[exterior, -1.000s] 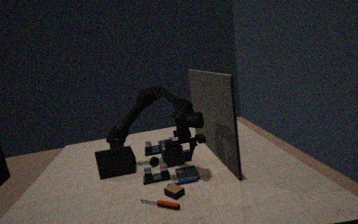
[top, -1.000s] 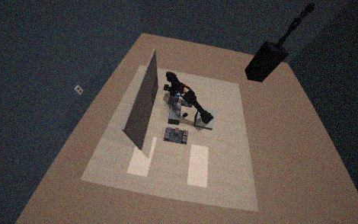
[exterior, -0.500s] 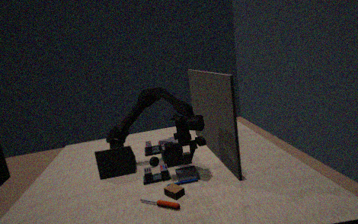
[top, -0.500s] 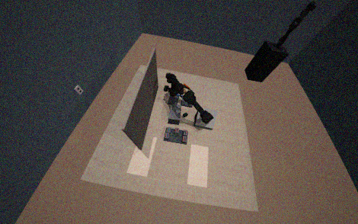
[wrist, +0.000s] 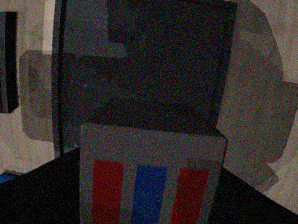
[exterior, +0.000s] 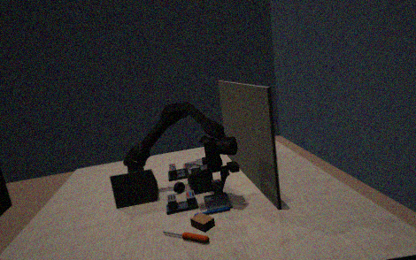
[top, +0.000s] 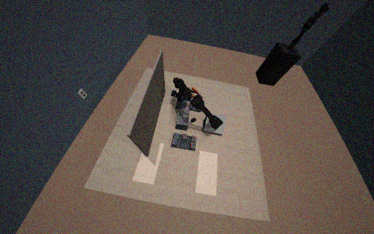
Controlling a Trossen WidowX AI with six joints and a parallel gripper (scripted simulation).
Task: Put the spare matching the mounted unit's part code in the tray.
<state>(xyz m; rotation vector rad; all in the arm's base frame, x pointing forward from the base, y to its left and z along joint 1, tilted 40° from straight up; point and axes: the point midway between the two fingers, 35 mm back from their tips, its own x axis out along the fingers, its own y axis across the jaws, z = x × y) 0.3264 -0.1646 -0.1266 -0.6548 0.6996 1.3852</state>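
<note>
The tray lies 5 cm below my gripper tip and 1 cm behind it. Round my gripper tip: brown cardboard box (14 cm to the right, 9 cm behind, 4 cm below); then blue marker pen (7 cm to the right, 5 cm below, 4 cm behind); then dark spare block (3 cm above).
</note>
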